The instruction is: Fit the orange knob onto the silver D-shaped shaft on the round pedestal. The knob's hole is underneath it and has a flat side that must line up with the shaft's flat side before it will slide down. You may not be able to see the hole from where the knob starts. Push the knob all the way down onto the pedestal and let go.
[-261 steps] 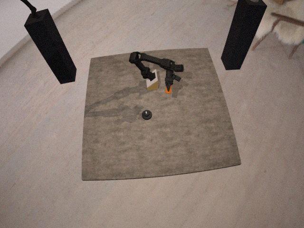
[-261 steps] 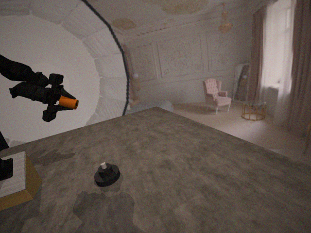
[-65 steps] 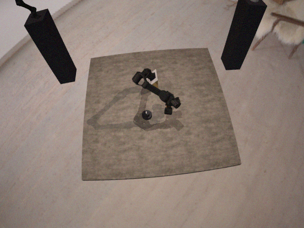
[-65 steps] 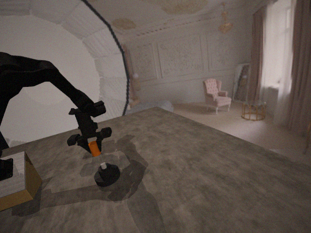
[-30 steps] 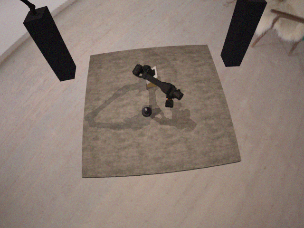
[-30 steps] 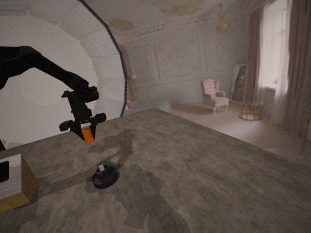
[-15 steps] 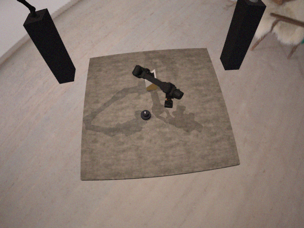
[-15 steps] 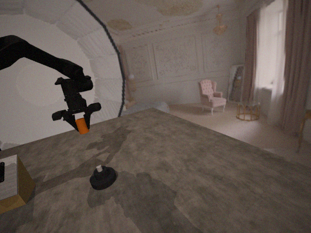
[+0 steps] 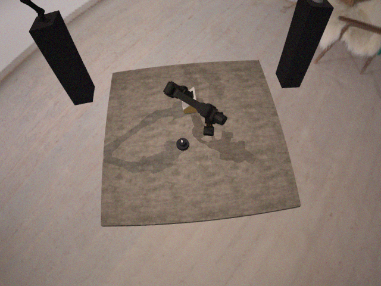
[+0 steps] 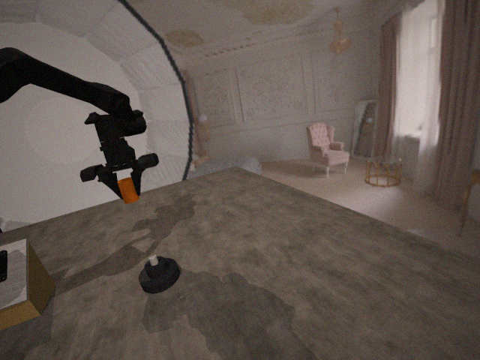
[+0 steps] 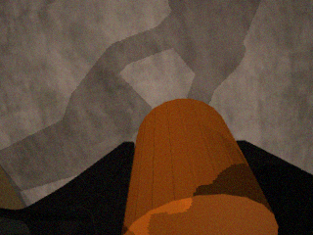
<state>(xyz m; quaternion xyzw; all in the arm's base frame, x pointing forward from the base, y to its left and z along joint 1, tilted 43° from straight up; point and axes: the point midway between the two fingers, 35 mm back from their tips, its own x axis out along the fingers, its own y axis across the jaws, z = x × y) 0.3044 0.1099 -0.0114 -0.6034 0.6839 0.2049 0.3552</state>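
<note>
My gripper tip is now 2 cm short of the black round pedestal, 18 cm to the left of it and 11 cm above it. Also, from my gripper tip: orange knob 3 cm above.
</note>
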